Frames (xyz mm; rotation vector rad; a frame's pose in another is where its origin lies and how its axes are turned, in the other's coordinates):
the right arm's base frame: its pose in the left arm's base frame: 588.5 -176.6 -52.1 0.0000 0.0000 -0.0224
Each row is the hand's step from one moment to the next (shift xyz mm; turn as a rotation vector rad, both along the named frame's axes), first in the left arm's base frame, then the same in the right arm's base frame.
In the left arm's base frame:
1: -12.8 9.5 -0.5 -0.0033 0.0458 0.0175
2: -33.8 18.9 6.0 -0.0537 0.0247 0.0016
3: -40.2 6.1 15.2 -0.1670 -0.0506 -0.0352
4: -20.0 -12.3 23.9 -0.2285 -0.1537 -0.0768
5: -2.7 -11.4 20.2 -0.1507 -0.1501 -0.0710
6: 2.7 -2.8 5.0 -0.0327 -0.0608 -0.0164
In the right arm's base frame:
1: -13.0 9.2 -0.5 -0.0043 0.0457 0.0175
2: -34.2 18.1 6.0 -0.0542 0.0235 0.0016
3: -40.3 5.2 15.2 -0.1658 -0.0543 -0.0352
4: -19.7 -12.7 23.9 -0.2250 -0.1588 -0.0768
5: -2.4 -11.5 20.2 -0.1473 -0.1534 -0.0710
6: 2.8 -2.7 5.0 -0.0313 -0.0615 -0.0164

